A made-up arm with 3 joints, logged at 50 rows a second.
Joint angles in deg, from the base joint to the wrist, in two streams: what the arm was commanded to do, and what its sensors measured. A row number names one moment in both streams.
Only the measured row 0 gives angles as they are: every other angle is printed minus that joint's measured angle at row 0.
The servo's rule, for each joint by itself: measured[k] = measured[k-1] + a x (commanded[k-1-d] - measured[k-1]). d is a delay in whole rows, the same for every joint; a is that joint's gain. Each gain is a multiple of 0.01, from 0.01 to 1. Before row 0 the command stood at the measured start. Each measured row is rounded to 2 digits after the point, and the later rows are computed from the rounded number. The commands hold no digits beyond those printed.
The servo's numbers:
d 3
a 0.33 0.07 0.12
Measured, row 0:
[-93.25 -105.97 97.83]
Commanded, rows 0 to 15:
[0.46 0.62 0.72]
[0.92 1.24 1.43]
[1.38 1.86 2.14]
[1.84 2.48 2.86]
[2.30 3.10 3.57]
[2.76 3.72 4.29]
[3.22 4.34 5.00]
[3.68 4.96 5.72]
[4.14 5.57 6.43]
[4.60 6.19 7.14]
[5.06 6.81 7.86]
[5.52 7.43 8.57]
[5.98 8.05 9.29]
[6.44 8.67 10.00]
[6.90 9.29 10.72]
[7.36 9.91 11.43]
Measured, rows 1 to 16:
[0.00 0.00 0.00]
[0.00 0.00 0.00]
[0.00 0.00 0.00]
[0.15 0.04 0.09]
[0.40 0.12 0.25]
[0.72 0.24 0.48]
[1.09 0.40 0.77]
[1.49 0.59 1.11]
[1.91 0.81 1.49]
[2.34 1.06 1.91]
[2.78 1.33 2.37]
[3.23 1.63 2.86]
[3.68 1.95 3.37]
[4.14 2.29 3.91]
[4.60 2.65 4.47]
[5.06 3.03 5.05]

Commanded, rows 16 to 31:
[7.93 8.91 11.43]
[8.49 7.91 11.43]
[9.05 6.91 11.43]
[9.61 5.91 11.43]
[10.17 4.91 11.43]
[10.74 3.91 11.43]
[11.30 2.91 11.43]
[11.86 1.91 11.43]
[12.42 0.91 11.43]
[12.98 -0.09 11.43]
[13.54 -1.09 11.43]
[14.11 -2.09 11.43]
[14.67 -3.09 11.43]
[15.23 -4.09 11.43]
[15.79 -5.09 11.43]
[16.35 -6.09 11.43]
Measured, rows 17 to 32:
[5.52 3.42 5.64]
[5.98 3.83 6.25]
[6.44 4.26 6.87]
[6.93 4.59 7.42]
[7.44 4.82 7.90]
[7.97 4.97 8.32]
[8.51 5.04 8.69]
[9.06 5.03 9.02]
[9.61 4.95 9.31]
[10.17 4.81 9.56]
[10.73 4.61 9.78]
[11.29 4.35 9.98]
[11.85 4.04 10.15]
[12.41 3.68 10.30]
[12.97 3.28 10.44]
[13.53 2.83 10.56]

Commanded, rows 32 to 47:
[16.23 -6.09 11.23]
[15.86 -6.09 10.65]
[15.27 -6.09 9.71]
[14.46 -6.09 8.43]
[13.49 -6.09 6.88]
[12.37 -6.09 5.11]
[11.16 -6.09 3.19]
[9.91 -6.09 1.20]
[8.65 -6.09 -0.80]
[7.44 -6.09 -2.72]
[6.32 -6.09 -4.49]
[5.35 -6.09 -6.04]
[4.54 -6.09 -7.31]
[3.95 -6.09 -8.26]
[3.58 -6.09 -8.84]
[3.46 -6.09 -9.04]
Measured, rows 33 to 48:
[14.09 2.35 10.66]
[14.65 1.83 10.75]
[15.21 1.28 10.83]
[15.55 0.76 10.88]
[15.65 0.28 10.85]
[15.52 -0.17 10.71]
[15.17 -0.58 10.44]
[14.62 -0.97 10.01]
[13.88 -1.33 9.42]
[12.98 -1.66 8.67]
[11.97 -1.97 7.77]
[10.87 -2.26 6.74]
[9.74 -2.53 5.60]
[8.61 -2.78 4.39]
[7.53 -3.01 3.14]
[6.54 -3.23 1.89]

